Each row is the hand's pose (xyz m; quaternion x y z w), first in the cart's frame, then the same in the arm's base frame.
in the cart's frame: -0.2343 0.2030 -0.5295 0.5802 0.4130 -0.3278 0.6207
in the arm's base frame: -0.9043 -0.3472 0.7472 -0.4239 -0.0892 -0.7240 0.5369
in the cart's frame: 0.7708 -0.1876 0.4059 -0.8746 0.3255 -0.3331 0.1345
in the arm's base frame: 0.4661 -0.2748 0.3542 0.4182 0.0379 0.1634 0.8927
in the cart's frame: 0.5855 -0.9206 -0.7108 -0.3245 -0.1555 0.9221 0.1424
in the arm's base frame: 0.1446 -0.1553 1.6584 -0.0146 -0.8766 -0.4759 0.0698
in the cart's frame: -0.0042 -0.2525 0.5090 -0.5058 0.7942 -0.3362 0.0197
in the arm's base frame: -0.0787 0.2753 0.2278 0.1389 -0.0065 0.6742 0.7253
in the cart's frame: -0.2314 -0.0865 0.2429 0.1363 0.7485 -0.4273 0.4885
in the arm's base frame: -0.4450 0.1827 0.3128 0.4099 0.0531 0.9105 0.0115
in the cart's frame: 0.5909 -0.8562 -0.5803 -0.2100 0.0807 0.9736 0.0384
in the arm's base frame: 0.1782 -0.1452 1.5171 -0.1915 -0.9446 -0.2608 0.0552
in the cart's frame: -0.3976 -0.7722 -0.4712 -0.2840 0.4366 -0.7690 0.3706
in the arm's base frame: -0.5969 0.4341 1.2727 0.5676 0.4216 0.5911 0.3883
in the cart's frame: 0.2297 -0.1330 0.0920 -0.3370 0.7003 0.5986 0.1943
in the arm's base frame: -0.1237 -0.1261 0.5101 -0.0014 -0.8473 0.3942 0.3559
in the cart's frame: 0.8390 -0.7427 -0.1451 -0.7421 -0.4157 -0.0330 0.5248
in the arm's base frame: 0.5163 -0.1802 1.1320 0.7591 -0.1099 -0.4962 0.4068
